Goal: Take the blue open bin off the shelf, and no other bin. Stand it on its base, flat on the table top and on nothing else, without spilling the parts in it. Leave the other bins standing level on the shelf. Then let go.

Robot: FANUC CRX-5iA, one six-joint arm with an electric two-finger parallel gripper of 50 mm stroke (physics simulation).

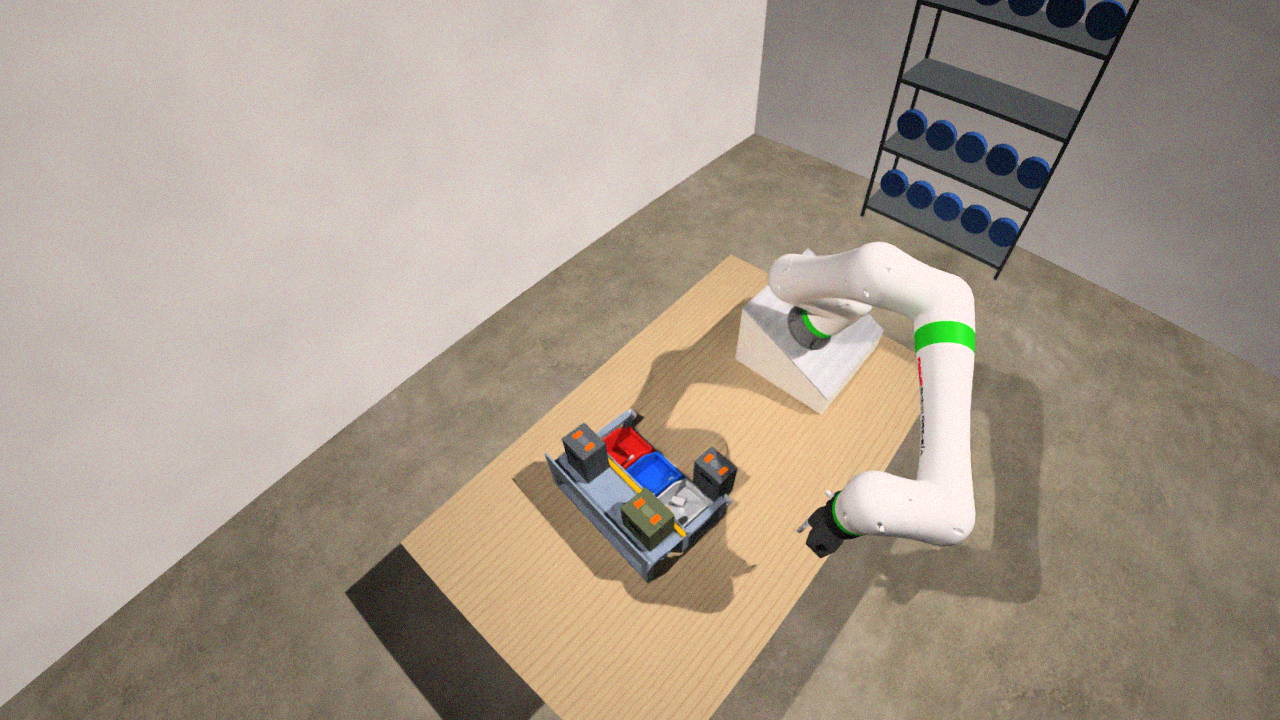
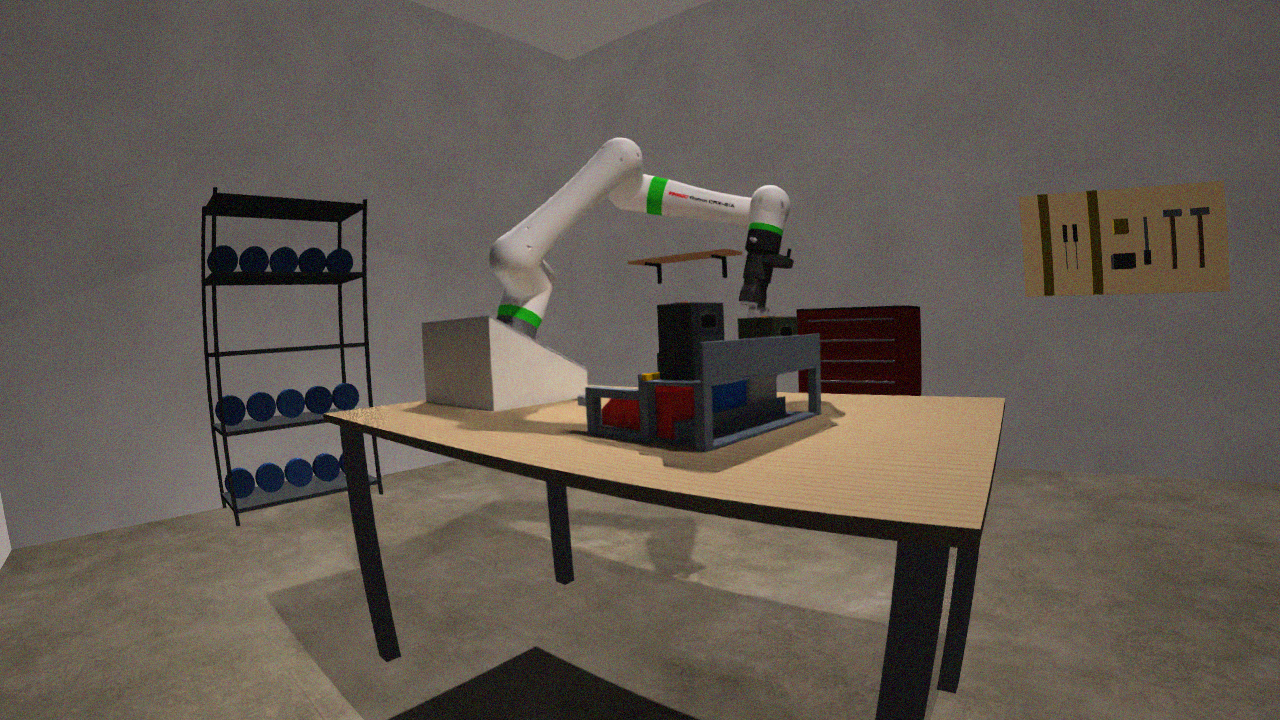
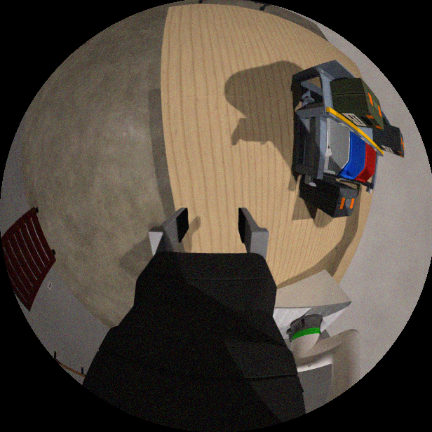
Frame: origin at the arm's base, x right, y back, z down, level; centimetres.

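Seen in the pictures: arm's base, origin of the base link: (image 1: 809, 326) (image 2: 510, 343).
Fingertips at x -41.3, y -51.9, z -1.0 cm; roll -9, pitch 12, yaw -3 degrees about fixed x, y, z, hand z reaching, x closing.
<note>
Pixels of each thing's top centre, then the offset from my fingertips to it. "spot": a spot on its surface instead. Level surfaces: height alone.
- blue open bin, middle of its top: (image 2: 694, 381) (image 1: 647, 476) dx +40.6, dy -13.4, dz +8.8 cm
- blue-grey shelf, surface spot: (image 2: 760, 355) spot: dx +43.9, dy -30.9, dz +3.6 cm
- red bin, middle of its top: (image 2: 654, 387) (image 1: 618, 448) dx +51.8, dy -13.7, dz +8.8 cm
- light grey bin, middle of its top: (image 1: 677, 505) dx +29.3, dy -13.3, dz +8.8 cm
- yellow strip, middle of its top: (image 1: 631, 483) dx +40.5, dy -18.7, dz +5.7 cm
- dark grey box, middle of its top: (image 2: 690, 302) (image 1: 583, 440) dx +52.2, dy -23.1, dz -5.4 cm
- olive box, middle of its top: (image 2: 768, 316) (image 1: 647, 511) dx +29.1, dy -23.2, dz -2.9 cm
- dark box, middle of its top: (image 1: 716, 464) dx +29.3, dy -0.2, dz +3.8 cm
- table, its level: dz +16.9 cm
The blue open bin (image 1: 654, 472) (image 2: 729, 395) (image 3: 355, 157) stands in the blue-grey shelf (image 1: 601, 492) (image 2: 760, 355), between a red bin (image 1: 626, 445) (image 2: 674, 411) (image 3: 369, 162) and a light grey bin (image 1: 698, 506) (image 3: 337, 142). Small parts show in the red and grey bins; the blue bin's contents are too small to tell. A yellow strip (image 1: 626, 479) (image 3: 350, 125) runs along the shelf above the bins. My gripper (image 1: 815, 510) (image 2: 758, 309) (image 3: 212, 217) is open and empty, high near the table's long edge, to the side of the shelf and apart from it.
A dark grey box (image 1: 586, 452) (image 2: 684, 335) and an olive box (image 1: 648, 519) (image 3: 355, 97) stand on top of the shelf. Another dark box (image 1: 715, 472) (image 3: 332, 199) stands close beside the grey bin's end. The white wedge-shaped arm base (image 1: 778, 358) (image 2: 460, 362) stands on the table (image 1: 554, 626).
</note>
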